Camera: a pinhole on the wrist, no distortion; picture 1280 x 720 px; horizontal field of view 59.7 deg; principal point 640.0 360.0 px. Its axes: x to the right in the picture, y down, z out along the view. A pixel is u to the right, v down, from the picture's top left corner.
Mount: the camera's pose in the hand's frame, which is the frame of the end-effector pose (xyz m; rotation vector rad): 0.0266 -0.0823 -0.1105 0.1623 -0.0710 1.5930
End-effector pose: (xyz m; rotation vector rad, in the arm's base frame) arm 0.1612 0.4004 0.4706 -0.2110 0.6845 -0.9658
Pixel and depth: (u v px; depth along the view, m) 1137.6 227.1 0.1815
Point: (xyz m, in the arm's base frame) 0.2130 0.3276 0.5197
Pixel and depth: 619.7 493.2 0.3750
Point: 0.2255 0.2807 0.7369
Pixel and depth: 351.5 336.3 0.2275
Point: 0.1250 0.2507 0.6107
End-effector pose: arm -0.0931 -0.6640 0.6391 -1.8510 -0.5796 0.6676
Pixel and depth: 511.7 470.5 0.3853
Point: -0.2801 -0.4156 0.7270
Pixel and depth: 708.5 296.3 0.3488
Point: -0.2143 -0.4241 0.6590
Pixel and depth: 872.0 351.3 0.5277
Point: -0.3439 -0.3228 0.5450
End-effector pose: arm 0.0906 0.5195 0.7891 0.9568 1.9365 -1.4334
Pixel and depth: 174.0 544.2 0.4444
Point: -0.1625 0.1635 0.9051
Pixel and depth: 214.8 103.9 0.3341
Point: -0.1865 0.3133 0.7823
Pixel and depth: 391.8 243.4 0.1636
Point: -0.0548 0.4631 0.8159
